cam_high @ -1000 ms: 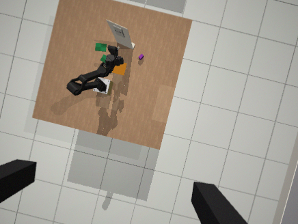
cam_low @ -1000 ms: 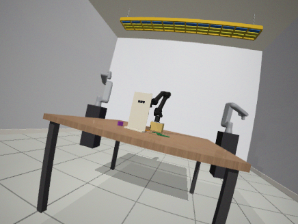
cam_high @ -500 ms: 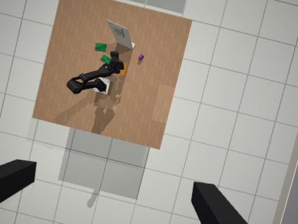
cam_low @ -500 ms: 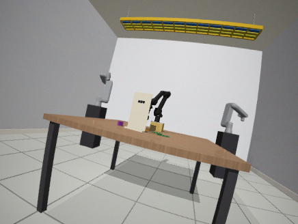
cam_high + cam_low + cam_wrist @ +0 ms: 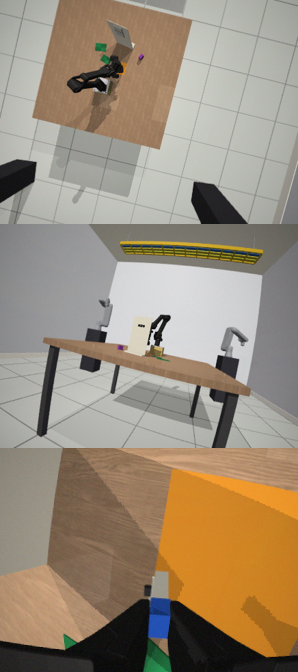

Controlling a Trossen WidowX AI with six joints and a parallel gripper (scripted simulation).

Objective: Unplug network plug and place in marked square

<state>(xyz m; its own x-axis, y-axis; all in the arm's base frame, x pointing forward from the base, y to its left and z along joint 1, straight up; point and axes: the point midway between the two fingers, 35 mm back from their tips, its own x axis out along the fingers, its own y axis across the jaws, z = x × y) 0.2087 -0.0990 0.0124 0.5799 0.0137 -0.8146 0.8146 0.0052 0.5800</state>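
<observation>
Now: the orange square 10 mm behind my gripper tip and 80 mm below it. From my gripper tip the other things lie so: thin pale tab: 10 mm ahead, 10 mm below; upright panel: 220 mm ahead, 30 mm to the right, 60 mm above; network plug: right at my gripper tip.
</observation>
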